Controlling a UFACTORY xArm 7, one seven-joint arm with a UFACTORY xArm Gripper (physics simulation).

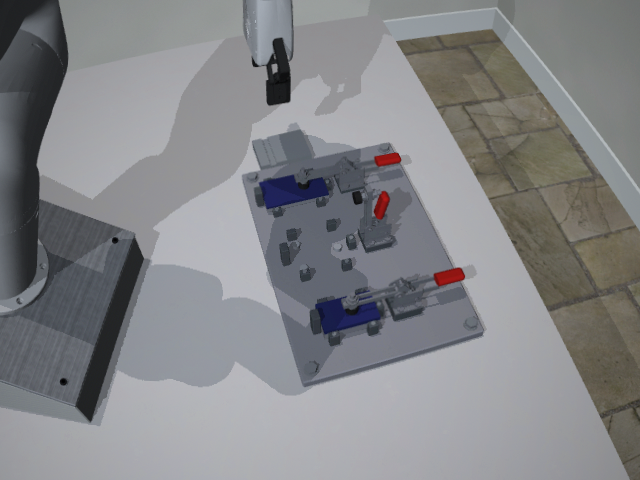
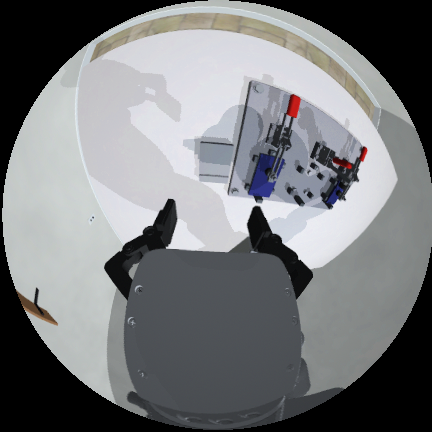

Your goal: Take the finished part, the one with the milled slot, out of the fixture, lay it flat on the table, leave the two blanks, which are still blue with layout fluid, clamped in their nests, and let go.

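Places are measured from the arm's base along level axes (x ahead, y left, z up), in centimetres.
Pixels of known places: gripper, fingertip midpoint: (image 1: pixel 270 83) (image 2: pixel 213 211).
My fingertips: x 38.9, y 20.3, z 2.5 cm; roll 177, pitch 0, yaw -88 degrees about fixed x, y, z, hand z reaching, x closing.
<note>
Behind a point stands the place of what it marks.
The finished part (image 1: pixel 290 146) {x 41.0, y 20.0, z -10.2 cm} (image 2: pixel 215 154) {x 41.6, y 20.3, z -10.2 cm}, a grey block with a slot near one end, lies flat on the table (image 1: pixel 206 217) {x 26.2, y 10.7, z -11.7 cm} at the fixture plate's back edge; whether it touches the plate is unclear. My gripper (image 1: pixel 278 99) {x 38.9, y 20.3, z 2.5 cm} (image 2: pixel 213 211) {x 38.9, y 20.3, z 2.5 cm} is open and empty, raised above and behind the part. One blue blank (image 1: pixel 279 195) {x 37.0, y 9.2, z -8.6 cm} (image 2: pixel 261 184) {x 37.6, y 10.3, z -8.6 cm} sits in the back nest with a clamp pressing on it. The other blue blank (image 1: pixel 336 319) {x 39.1, y -12.8, z -7.6 cm} (image 2: pixel 333 194) {x 40.1, y -11.1, z -7.6 cm} sits clamped in the front nest. The middle nest holds no part.
The fixture plate (image 1: pixel 413 351) {x 47.3, y -18.2, z -10.3 cm} (image 2: pixel 242 145) {x 44.1, y 15.8, z -10.2 cm} carries toggle clamps with red handles. The middle clamp's handle (image 1: pixel 381 205) {x 48.2, y -1.4, z -2.5 cm} stands up; the back handle (image 1: pixel 387 159) {x 53.1, y 9.9, z -6.6 cm} (image 2: pixel 294 106) {x 53.2, y 10.4, z -6.6 cm} and front handle (image 1: pixel 448 276) {x 53.5, y -11.9, z -5.6 cm} lie low. The robot's base block (image 1: pixel 67 310) {x 7.5, y -5.4, z -4.1 cm} stands at the left.
</note>
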